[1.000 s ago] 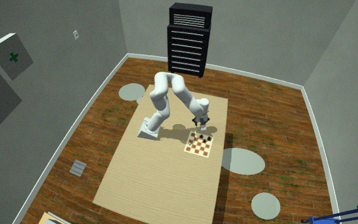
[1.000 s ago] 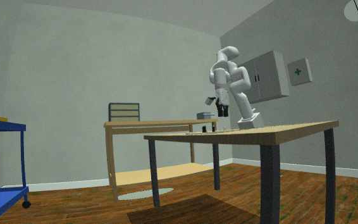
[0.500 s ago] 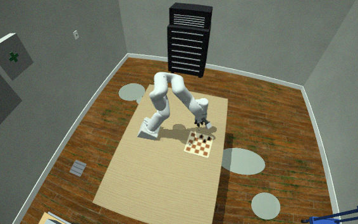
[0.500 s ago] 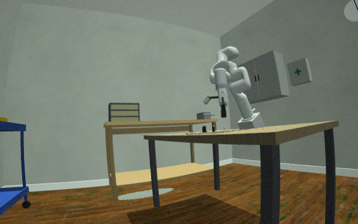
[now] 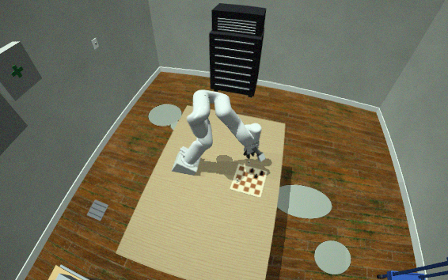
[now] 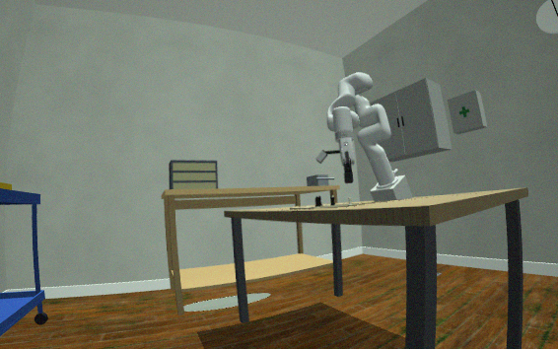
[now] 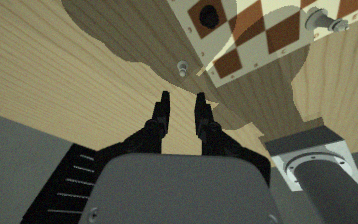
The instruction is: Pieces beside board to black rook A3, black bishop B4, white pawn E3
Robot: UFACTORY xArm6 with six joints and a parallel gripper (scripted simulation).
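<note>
Right now the white pawn is 100 mm below my hand. From my hand the other things lie so: black chess piece: 90 mm below, 60 mm to the right, 40 mm ahead; then chessboard: 140 mm to the right, 110 mm below, 40 mm ahead.
</note>
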